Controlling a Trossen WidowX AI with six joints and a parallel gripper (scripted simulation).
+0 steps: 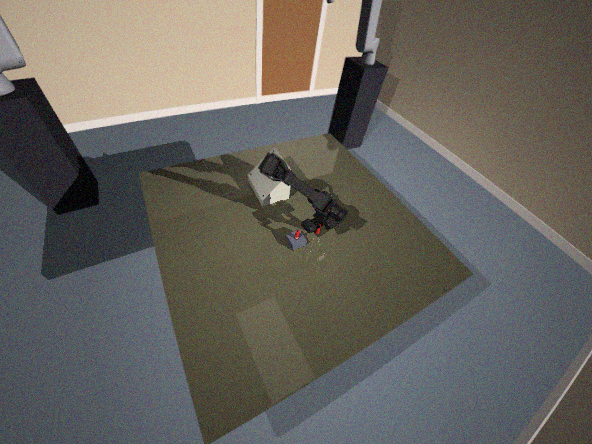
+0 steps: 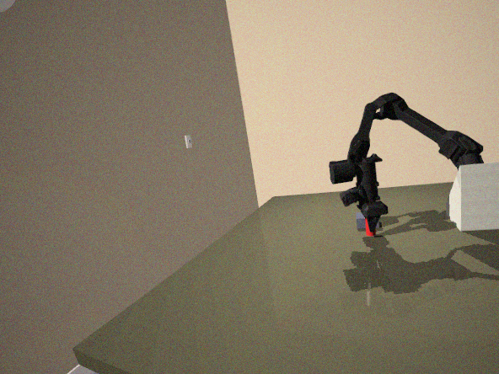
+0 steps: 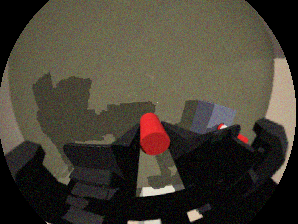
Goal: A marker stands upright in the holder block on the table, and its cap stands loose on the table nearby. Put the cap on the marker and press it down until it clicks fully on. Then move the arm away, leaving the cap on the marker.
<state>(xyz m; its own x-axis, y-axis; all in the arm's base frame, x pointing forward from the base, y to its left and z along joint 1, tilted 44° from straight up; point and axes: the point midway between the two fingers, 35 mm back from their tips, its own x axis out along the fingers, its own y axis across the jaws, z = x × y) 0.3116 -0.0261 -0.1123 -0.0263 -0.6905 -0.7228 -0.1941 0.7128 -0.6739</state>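
Now: gripper tip 1 cm short of the grey holder block, 12 cm to the left of it and 1 cm above it. From my gripper tip the other things lie so: red cap (1 cm above).
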